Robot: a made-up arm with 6 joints. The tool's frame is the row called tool.
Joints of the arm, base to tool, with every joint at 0 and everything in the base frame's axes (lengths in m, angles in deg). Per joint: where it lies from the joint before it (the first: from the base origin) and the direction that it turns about. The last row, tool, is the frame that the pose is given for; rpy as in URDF.
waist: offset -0.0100 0.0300 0.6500 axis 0 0 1
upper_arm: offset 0.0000 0.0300 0.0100 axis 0 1 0
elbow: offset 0.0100 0.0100 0.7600 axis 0 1 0
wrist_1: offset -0.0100 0.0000 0.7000 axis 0 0 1
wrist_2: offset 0.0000 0.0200 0.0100 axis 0 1 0
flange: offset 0.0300 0.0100 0.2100 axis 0 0 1
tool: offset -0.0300 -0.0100 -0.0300 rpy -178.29 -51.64 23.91
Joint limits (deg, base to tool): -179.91..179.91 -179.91..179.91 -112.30..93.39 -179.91..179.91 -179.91..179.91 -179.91..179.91
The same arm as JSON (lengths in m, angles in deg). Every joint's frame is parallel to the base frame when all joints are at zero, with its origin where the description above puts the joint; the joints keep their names.
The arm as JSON. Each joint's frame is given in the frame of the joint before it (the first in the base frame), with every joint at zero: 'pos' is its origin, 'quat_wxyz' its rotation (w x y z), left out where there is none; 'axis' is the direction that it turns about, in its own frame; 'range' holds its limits. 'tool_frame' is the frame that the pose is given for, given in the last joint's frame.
{"length_unit": "m", "angle_unit": "deg", "joints": [
  {"joint": "waist", "pos": [-0.01, 0.03, 0.65], "axis": [0.0, 0.0, 1.0], "range": [-179.91, 179.91]},
  {"joint": "upper_arm", "pos": [0.0, 0.03, 0.01], "axis": [0.0, 1.0, 0.0], "range": [-179.91, 179.91]},
  {"joint": "elbow", "pos": [0.01, 0.01, 0.76], "axis": [0.0, 1.0, 0.0], "range": [-112.3, 93.39]},
  {"joint": "wrist_1", "pos": [-0.01, 0.0, 0.7], "axis": [0.0, 0.0, 1.0], "range": [-179.91, 179.91]},
  {"joint": "wrist_2", "pos": [0.0, 0.02, 0.01], "axis": [0.0, 1.0, 0.0], "range": [-179.91, 179.91]},
  {"joint": "flange", "pos": [0.03, 0.01, 0.21], "axis": [0.0, 0.0, 1.0], "range": [-179.91, 179.91]}
], "tool_frame": {"pos": [-0.03, -0.01, -0.03], "quat_wxyz": [0.103351, -0.879198, -0.192801, -0.423269]}}

